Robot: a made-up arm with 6 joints. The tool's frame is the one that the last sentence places.
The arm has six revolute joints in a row. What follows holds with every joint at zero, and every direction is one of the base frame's.
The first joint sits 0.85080 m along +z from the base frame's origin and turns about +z.
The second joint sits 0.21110 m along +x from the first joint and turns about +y.
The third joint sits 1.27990 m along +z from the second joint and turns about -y.
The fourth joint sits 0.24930 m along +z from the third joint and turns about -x.
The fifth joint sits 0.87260 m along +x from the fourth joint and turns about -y.
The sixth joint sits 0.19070 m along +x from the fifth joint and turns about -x.
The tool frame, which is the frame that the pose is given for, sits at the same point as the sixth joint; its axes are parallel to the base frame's.
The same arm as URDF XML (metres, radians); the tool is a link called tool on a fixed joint. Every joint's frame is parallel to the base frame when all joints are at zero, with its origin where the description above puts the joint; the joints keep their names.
<robot name="arm">
  <joint name="tool_joint" type="fixed">
    <parent link="link6"/>
    <child link="tool"/>
    <origin xyz="0 0 0" rpy="0 0 0"/>
  </joint>
  <joint name="joint 6" type="continuous">
    <parent link="link5"/>
    <child link="link6"/>
    <origin xyz="0.1907 0 0" rpy="0 0 0"/>
    <axis xyz="-1 0 0"/>
  </joint>
  <joint name="joint 5" type="continuous">
    <parent link="link4"/>
    <child link="link5"/>
    <origin xyz="0.8726 0 0" rpy="0 0 0"/>
    <axis xyz="0 -1 0"/>
  </joint>
  <joint name="joint 4" type="continuous">
    <parent link="link3"/>
    <child link="link4"/>
    <origin xyz="0 0 0.2493" rpy="0 0 0"/>
    <axis xyz="-1 0 0"/>
  </joint>
  <joint name="joint 3" type="continuous">
    <parent link="link2"/>
    <child link="link3"/>
    <origin xyz="0 0 1.2799" rpy="0 0 0"/>
    <axis xyz="0 -1 0"/>
  </joint>
  <joint name="joint 2" type="continuous">
    <parent link="link1"/>
    <child link="link2"/>
    <origin xyz="0.2111 0 0" rpy="0 0 0"/>
    <axis xyz="0 1 0"/>
  </joint>
  <joint name="joint 1" type="continuous">
    <parent link="base_link"/>
    <child link="link1"/>
    <origin xyz="0 0 0.8508" rpy="0 0 0"/>
    <axis xyz="0 0 1"/>
  </joint>
  <link name="base_link"/>
  <link name="link1"/>
  <link name="link2"/>
  <link name="link3"/>
  <link name="link4"/>
  <link name="link5"/>
  <link name="link6"/>
  <link name="tool"/>
</robot>

